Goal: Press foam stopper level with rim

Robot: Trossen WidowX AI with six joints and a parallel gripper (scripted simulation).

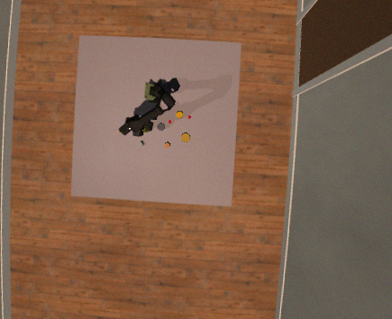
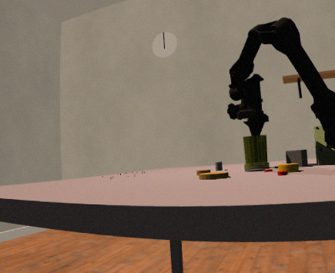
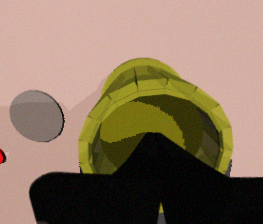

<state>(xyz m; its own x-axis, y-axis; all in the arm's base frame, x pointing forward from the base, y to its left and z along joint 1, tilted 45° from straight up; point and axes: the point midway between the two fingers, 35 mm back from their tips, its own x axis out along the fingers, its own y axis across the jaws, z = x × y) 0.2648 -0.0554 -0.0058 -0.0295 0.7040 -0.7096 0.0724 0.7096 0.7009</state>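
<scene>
Right now the foam stopper is 5 cm below my hand. From my hand the other things lie so: grey block: 14 cm behind, 10 cm below, 6 cm to the left; grey disc: 12 cm to the left, 12 cm below, 1 cm behind; small grey cylinder: 14 cm ahead, 11 cm below, 1 cm to the right.
</scene>
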